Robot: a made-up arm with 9 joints. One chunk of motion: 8 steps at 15 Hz.
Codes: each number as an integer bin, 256 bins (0 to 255) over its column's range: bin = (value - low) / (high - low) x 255, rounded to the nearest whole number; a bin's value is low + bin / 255 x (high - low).
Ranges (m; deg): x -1.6..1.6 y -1.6..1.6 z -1.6..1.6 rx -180..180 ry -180..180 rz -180..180
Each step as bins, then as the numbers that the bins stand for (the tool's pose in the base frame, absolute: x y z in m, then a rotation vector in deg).
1 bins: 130 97 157 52 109 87
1 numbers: 0.0314 -0.3827 0.3702 -106.59 -26.12 -57.18
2 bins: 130 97 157 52 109 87
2 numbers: 0.0314 -0.3827 0.3702 -106.59 -26.12 -57.18
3 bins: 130 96 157 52 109 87
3 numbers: 0.0314 -0.3953 0.3702 -106.59 -26.12 -57.18
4 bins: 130 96 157 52 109 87
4 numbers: 0.0314 -0.3953 0.3702 -106.59 -26.12 -57.18
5 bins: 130 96 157 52 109 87
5 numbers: 0.0314 -0.3953 0.3702 -106.59 -26.12 -57.18
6 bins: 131 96 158 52 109 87
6 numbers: 0.0439 -0.3953 0.3827 -106.59 -26.12 -57.18
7 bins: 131 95 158 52 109 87
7 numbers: 0.0439 -0.4078 0.3827 -106.59 -26.12 -57.18
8 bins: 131 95 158 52 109 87
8 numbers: 0.0439 -0.4078 0.3827 -106.59 -26.12 -57.18
